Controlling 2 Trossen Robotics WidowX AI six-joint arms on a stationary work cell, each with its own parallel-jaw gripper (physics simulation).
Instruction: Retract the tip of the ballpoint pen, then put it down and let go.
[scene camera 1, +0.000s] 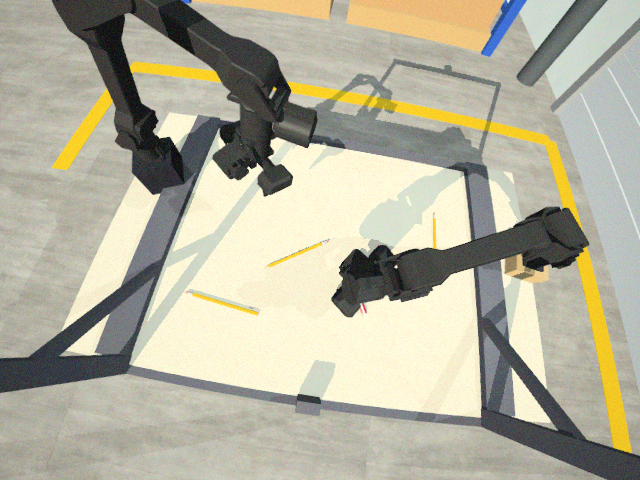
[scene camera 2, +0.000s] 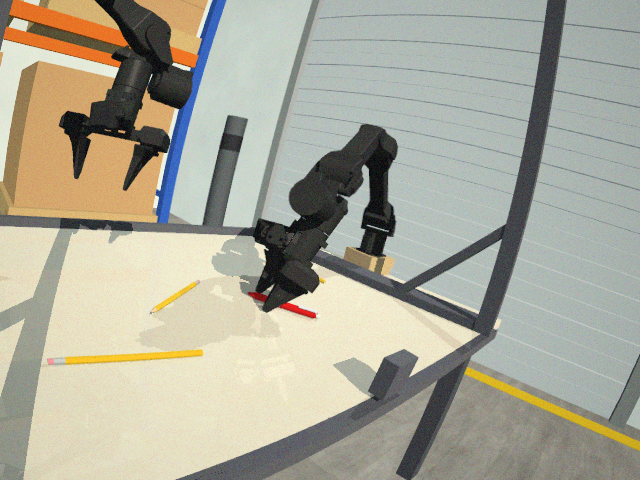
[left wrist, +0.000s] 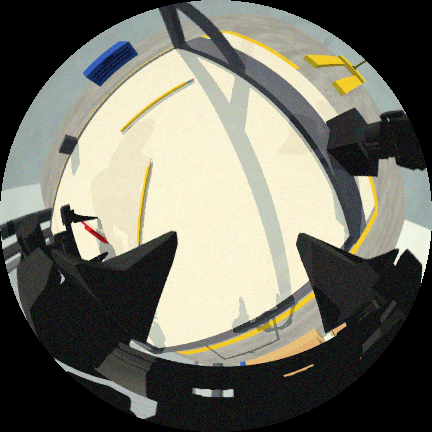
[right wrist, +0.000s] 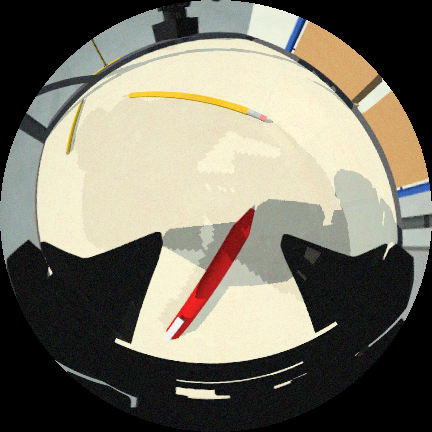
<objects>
my right gripper: scene camera 1 348, 278; scene camera 2 260, 301; left wrist; right wrist
same spot on dark frame: (left wrist: 299, 111) = (scene camera 1: 171, 211)
same spot on my right gripper: (left wrist: 75, 217) = (right wrist: 66, 251)
</objects>
